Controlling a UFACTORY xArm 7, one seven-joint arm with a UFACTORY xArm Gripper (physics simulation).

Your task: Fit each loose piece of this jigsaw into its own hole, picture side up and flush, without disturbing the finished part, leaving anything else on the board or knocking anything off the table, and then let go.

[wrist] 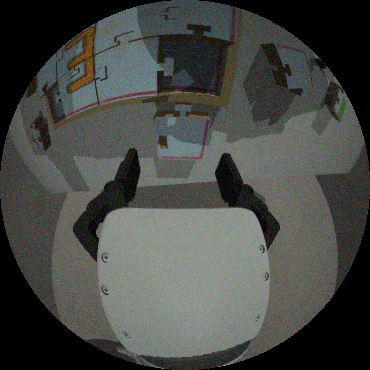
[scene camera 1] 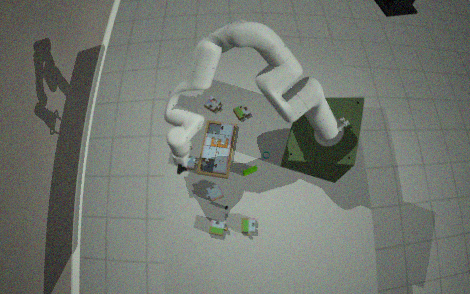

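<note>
My gripper (scene camera 1: 183, 168) (wrist: 179, 159) is open and empty, its fingers wide apart beside the board. A light-blue loose piece (scene camera 1: 191, 162) (wrist: 186, 140) with a red edge line lies picture side up between the fingertips and the board, just outside the wooden frame (scene camera 1: 214, 175) (wrist: 232, 65). A dark square hole (wrist: 194, 62) is in the near corner, and another hole (scene camera 1: 213, 128) (wrist: 58, 107) is at the far corner of that side. Another blue piece (scene camera 1: 214, 192) (wrist: 297, 67) lies off the board's end. The orange-figured part (scene camera 1: 219, 143) (wrist: 86, 60) sits in the board.
More loose pieces lie around: one (scene camera 1: 213, 104) (wrist: 40, 132) and a green-edged one (scene camera 1: 242, 112) beyond the board, and two green-and-white ones (scene camera 1: 218, 228) (scene camera 1: 249, 225) at the opposite end. A bright green block (scene camera 1: 250, 171) lies beside the board. A small black object (scene camera 1: 226, 207) lies near the blue piece.
</note>
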